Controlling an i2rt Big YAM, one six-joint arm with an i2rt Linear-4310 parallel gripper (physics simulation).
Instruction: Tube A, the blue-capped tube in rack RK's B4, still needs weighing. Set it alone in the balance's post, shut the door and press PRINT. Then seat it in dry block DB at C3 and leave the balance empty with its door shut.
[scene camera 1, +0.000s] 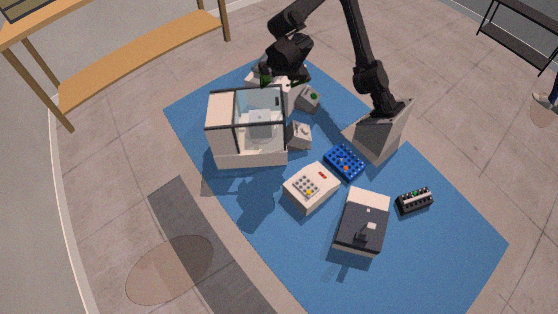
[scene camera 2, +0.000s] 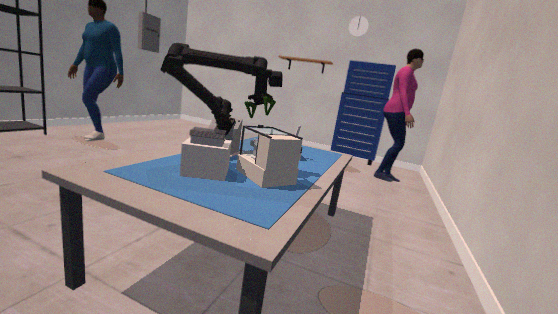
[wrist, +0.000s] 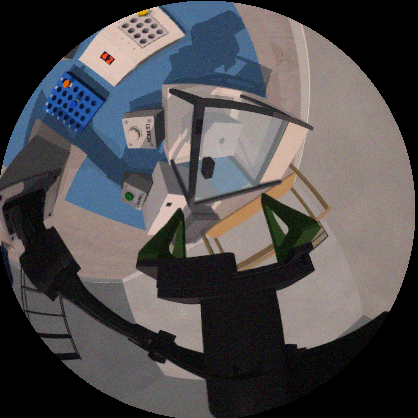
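Seen in the pictures: gripper, fingertip midpoint: (scene camera 1: 276, 86) (scene camera 2: 258, 116) (wrist: 221, 203); arm's base, origin of the base link: (scene camera 1: 388, 111) (scene camera 2: 225, 126) (wrist: 23, 208).
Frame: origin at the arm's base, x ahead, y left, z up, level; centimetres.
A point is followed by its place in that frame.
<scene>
My gripper (scene camera 1: 283, 82) {x 29.8, y -24.3, z 11.8 cm} (scene camera 2: 260, 115) {x 29.8, y -24.3, z 11.8 cm} (wrist: 221, 203) {x 29.8, y -24.3, z 11.8 cm} is open and empty, high beside the balance. The glass-walled balance (scene camera 1: 252, 161) {x 43.6, y -21.5, z -10.7 cm} (scene camera 2: 282, 161) {x 47.7, y -36.7, z -3.3 cm} has a pale square part with a small round mark, its post (scene camera 1: 259, 116) (wrist: 222, 141), and no tube shows on it. A black handle (scene camera 1: 277, 101) {x 31.2, y -22.3, z 8.0 cm} (wrist: 208, 167) {x 30.9, y -22.4, z 8.0 cm} shows on the balance; I cannot tell whether the door is shut. The blue rack (scene camera 1: 352, 177) {x 23.3, y 4.8, z -11.5 cm} (wrist: 81, 126) {x 17.5, y -7.0, z -11.3 cm} holds a blue-capped tube (wrist: 74, 104) {x 21.4, y -3.2, z -8.9 cm} and an orange-capped one (scene camera 1: 345, 168) {x 24.0, y 1.6, z -8.9 cm} (wrist: 66, 83). The white dry block unit (scene camera 1: 311, 201) {x 40.4, y 2.5, z -8.0 cm} (wrist: 95, 51) reads 42 and holds a yellow-capped tube (scene camera 1: 309, 192) {x 39.7, y 0.7, z -5.5 cm} (wrist: 143, 12).
A grey box with a green button (scene camera 1: 308, 98) {x 12.0, y -27.6, z -7.5 cm} (wrist: 134, 191) {x 11.7, y -27.6, z -7.5 cm} and a knob box (scene camera 1: 300, 136) {x 27.0, y -16.4, z -7.1 cm} (wrist: 141, 132) {x 25.1, y -18.5, z -7.2 cm} stand beside the balance. A white box (scene camera 2: 205, 161) {x 19.5, y -49.8, z -6.9 cm} carries a grey ribbed block (scene camera 2: 207, 136) {x 18.2, y -47.8, z 2.9 cm}. A dark-lidded device (scene camera 1: 361, 222) {x 35.2, y 18.1, z -6.3 cm} and a black rack (scene camera 1: 414, 200) {x 14.9, y 26.6, z -9.7 cm} stand farther off.
</scene>
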